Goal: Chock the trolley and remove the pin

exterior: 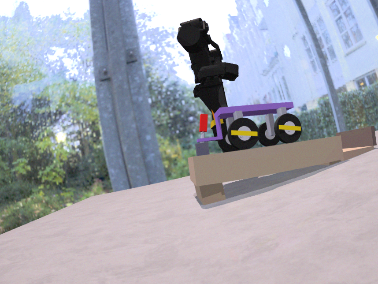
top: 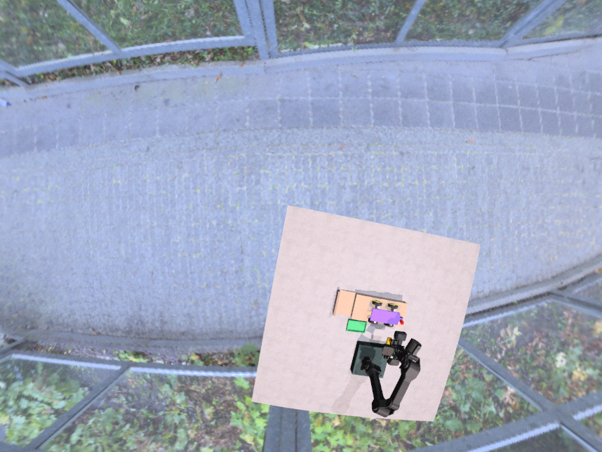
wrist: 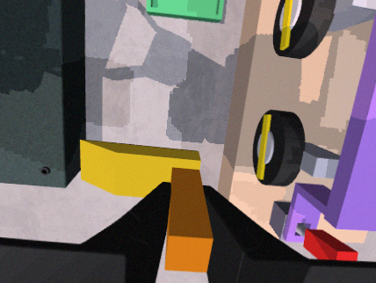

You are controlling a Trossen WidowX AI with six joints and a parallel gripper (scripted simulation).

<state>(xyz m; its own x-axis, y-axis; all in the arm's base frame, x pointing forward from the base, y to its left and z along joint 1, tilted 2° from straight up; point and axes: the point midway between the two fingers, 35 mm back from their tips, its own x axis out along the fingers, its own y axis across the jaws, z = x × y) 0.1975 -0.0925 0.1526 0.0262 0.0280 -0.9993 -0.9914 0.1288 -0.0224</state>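
Now: the red-headed stop pin 100 mm ahead of my gripper tip, 70 mm to the right of it and 50 mm below it. The rest, counted from my gripper tip: ramp support foot 160 mm below, 120 mm ahead, 90 mm to the right; tan ramp 130 mm below, 130 mm ahead, 40 mm to the left; purple trolley 130 mm ahead, 60 mm below, 30 mm to the left.
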